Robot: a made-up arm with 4 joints.
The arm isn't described. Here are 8 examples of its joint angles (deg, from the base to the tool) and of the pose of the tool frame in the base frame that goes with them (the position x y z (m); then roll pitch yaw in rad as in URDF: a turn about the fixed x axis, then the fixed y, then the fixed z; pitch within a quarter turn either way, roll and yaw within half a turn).
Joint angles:
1: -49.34 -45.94 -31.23 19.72
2: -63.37 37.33 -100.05 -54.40
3: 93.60 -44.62 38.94 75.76
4: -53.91 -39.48 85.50 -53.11
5: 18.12 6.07 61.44 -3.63
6: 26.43 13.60 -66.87 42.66
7: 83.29 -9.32 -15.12 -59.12
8: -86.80 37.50 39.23 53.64
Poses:
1: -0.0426 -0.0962 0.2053 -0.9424 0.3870 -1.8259
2: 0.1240 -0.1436 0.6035 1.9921 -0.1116 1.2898
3: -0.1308 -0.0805 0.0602 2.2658 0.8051 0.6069
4: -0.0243 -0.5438 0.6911 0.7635 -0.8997 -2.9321
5: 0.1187 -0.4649 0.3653 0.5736 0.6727 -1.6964
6: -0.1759 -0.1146 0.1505 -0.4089 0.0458 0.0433
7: -0.5851 -0.1764 0.4154 2.8132 -0.7820 -1.6527
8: -0.1265 -0.1437 -0.0068 -2.2719 -0.1841 -2.2679
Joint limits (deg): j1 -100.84..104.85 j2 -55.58..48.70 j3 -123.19..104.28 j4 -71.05..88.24
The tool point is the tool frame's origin. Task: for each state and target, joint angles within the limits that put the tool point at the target. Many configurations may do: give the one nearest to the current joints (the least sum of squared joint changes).
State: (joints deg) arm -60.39 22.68 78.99 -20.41
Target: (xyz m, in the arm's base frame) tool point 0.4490 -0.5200 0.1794
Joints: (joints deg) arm -46.36 31.57 94.95 -61.55
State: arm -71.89 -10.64 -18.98 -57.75
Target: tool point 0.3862 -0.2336 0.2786
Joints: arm -62.13 -23.85 4.71 -60.59
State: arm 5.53 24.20 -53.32 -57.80
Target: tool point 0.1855 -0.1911 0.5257
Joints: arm -7.10 -9.94 1.68 -39.72
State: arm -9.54 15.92 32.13 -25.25
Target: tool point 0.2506 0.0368 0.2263
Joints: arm -20.26 35.94 6.62 -4.10
